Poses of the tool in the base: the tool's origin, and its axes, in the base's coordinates. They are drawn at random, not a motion.
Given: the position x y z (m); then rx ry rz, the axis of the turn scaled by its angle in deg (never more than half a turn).
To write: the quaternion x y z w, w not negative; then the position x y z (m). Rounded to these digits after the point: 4 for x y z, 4 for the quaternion.
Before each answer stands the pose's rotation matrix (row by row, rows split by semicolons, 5 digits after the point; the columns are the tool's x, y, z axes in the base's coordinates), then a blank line. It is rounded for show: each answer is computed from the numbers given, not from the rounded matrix.
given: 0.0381 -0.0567 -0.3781 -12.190 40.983 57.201
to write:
0.33855 -0.82593 0.45080; 0.69246 0.54307 0.47495; -0.63709 0.15136 0.75578

-0.0996 0.3349 0.4675 0.8120 0.0381 -0.0567 -0.3781
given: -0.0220 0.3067 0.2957 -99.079 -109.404 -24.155
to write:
-0.04498 0.98419 -0.17132; 0.82056 0.13422 0.55558; 0.56979 -0.11559 -0.81362

-0.6392 -0.7058 -0.1558 0.2625 -0.0220 0.3067 0.2957
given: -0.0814 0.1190 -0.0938 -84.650 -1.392 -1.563
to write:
0.99945 0.03329 0.00037; -0.00347 0.09304 0.99566; 0.03311 -0.99511 0.09310

-0.6733 -0.0111 -0.0124 0.7392 -0.0814 0.1190 -0.0938
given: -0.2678 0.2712 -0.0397 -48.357 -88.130 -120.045
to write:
-0.73469 0.63812 0.23030; 0.02856 -0.31008 0.95028; 0.67781 0.70473 0.20959

-0.3024 -0.5511 -0.7507 0.2030 -0.2678 0.2712 -0.0397
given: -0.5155 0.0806 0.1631 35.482 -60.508 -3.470
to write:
0.50716 -0.24156 -0.82731; -0.33455 0.82947 -0.44728; 0.79427 0.50362 0.33986

0.2906 -0.4956 -0.0284 0.8180 -0.5155 0.0806 0.1631
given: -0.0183 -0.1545 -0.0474 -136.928 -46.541 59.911
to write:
0.54968 0.34626 -0.76024; 0.65100 -0.74786 0.13007; -0.52351 -0.56641 -0.63649

-0.8564 -0.2911 0.3747 0.2033 -0.0183 -0.1545 -0.0474
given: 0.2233 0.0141 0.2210 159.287 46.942 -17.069
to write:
0.82326 0.55280 -0.12904; 0.50657 -0.81801 -0.27246; -0.25617 0.15894 -0.95347

0.9480 0.2794 -0.1016 0.1138 0.2233 0.0141 0.2210
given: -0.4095 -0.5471 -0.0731 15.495 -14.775 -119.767
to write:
-0.50023 0.81426 -0.29454; -0.86143 -0.50247 0.07390; -0.08782 0.29070 0.95278

0.1112 -0.1060 -0.8596 0.4874 -0.4095 -0.5471 -0.0731
